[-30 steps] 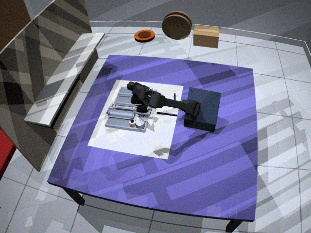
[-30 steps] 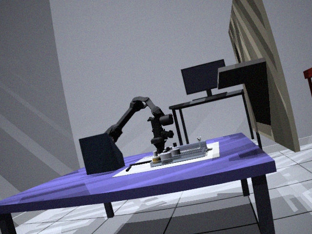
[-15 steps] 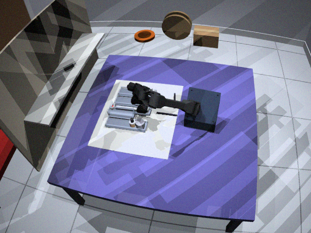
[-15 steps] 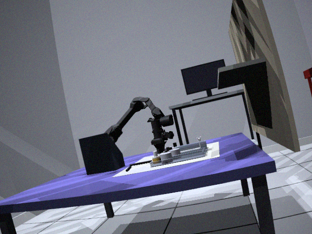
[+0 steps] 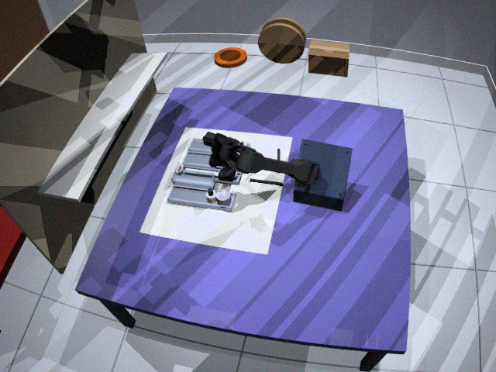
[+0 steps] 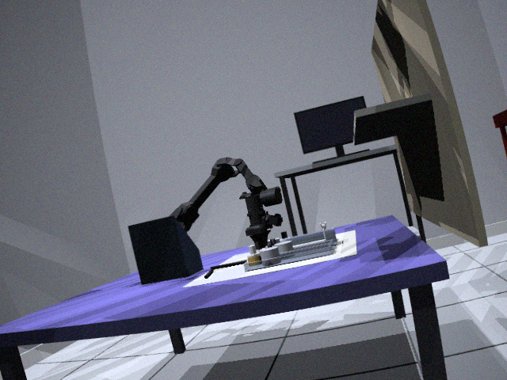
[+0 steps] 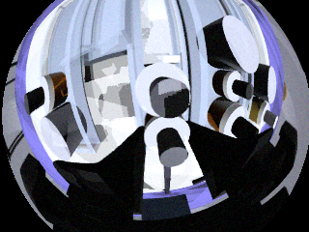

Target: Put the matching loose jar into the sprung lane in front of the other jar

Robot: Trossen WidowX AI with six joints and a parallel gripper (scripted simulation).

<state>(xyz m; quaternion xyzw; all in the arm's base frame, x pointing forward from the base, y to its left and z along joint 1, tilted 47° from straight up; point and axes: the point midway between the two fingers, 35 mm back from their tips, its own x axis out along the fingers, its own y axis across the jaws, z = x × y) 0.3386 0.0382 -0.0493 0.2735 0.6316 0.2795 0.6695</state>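
My gripper tip is now 6 cm short of the white mat, 2 cm to the right of it and 3 cm above it. Also, from my gripper tip: red mark: 22 cm ahead, 5 cm to the left, 4 cm above.
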